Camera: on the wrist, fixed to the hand. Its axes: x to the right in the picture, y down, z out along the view.
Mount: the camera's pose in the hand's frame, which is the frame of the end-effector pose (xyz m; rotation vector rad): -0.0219 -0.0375 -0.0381 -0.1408 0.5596 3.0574
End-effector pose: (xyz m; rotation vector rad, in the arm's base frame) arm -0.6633 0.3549 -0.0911 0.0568 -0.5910 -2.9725
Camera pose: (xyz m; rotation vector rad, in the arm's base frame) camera -0.6431 0.3774 -0.1403 -0.0348 0.0658 0.0680
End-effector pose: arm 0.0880 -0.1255 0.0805 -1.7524 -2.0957 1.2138
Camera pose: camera 0.0884 -0.1261 0.1383 2.0517 -1.4861 0.1486
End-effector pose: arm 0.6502 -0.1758 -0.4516 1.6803 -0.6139 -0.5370
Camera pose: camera 0.6624 -0.1276 -0.4809 -0.6162 -1.5725 1.8404
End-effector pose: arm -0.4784 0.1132 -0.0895 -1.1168 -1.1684 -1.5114
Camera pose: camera -0.5156 0.0842 -0.1229 -0.8585 1.2264 0.7396
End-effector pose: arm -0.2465 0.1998 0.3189 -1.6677 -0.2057 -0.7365
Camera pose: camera -0.2964 0.1791 0.3394 -0.1815 2.2010 1.2141
